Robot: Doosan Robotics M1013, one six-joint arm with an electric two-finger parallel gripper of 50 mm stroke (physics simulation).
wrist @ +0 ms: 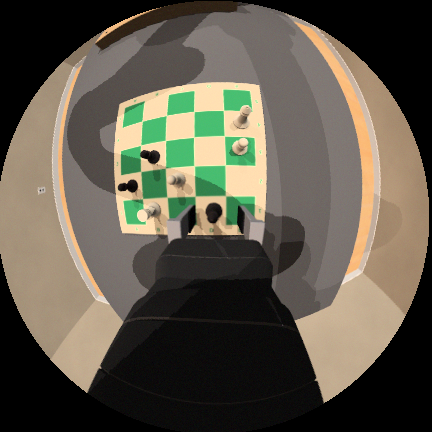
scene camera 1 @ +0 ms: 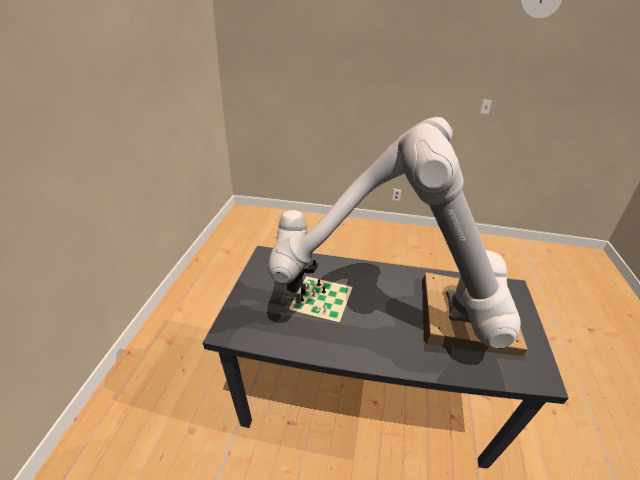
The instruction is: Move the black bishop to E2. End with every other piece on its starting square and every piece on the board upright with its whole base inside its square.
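Frame: origin at the arm's base, x ahead, y left, z up, level; millimetres.
Seen in the pictures: gripper, fingertip midpoint: (wrist: 216, 213) (scene camera 1: 301, 298).
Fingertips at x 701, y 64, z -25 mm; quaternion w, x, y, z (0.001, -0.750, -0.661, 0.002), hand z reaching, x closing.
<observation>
A point is followed by its place in that frame.
The black bishop (wrist: 214, 212) @[x 695, y 63, z -8 mm] stands upright on D1, at the near edge of the chessboard (scene camera 1: 346, 295) @[x 518, y -11, z -37 mm] (wrist: 260, 161) @[x 643, y 127, z -37 mm]. My gripper (scene camera 1: 300, 293) @[x 701, y 64, z -25 mm] (wrist: 216, 213) @[x 701, y 64, z -25 mm] is open, with one finger on each side of the bishop and nothing gripped. The square E2 (wrist: 244, 181) @[x 667, y 103, z -37 mm] is bare, diagonally up and right of D1 in the wrist view. Two smaller black pieces stand on A2 (wrist: 131, 186) @[x 651, y -46, z -28 mm] and B3 (wrist: 152, 156) @[x 620, y -6, z -26 mm]. White pieces stand on B1 (wrist: 153, 210) @[x 688, y -16, z -26 mm], C2 (wrist: 178, 180) @[x 656, y 24, z -26 mm], E3 (wrist: 240, 146) @[x 627, y 99, z -16 mm] and E4 (wrist: 242, 118) @[x 591, y 108, z -19 mm]. The finger height over the board is hard to judge.
The board lies on the dark table (scene camera 1: 382, 335) @[x 346, y 174, z -43 mm]. The wooden base block (scene camera 1: 433, 335) @[x 158, y 184, z 12 mm] carries the arm at the table's other end. The B1 and C2 pieces are the nearest to the left finger in the wrist view. Arm shadows cross the board.
</observation>
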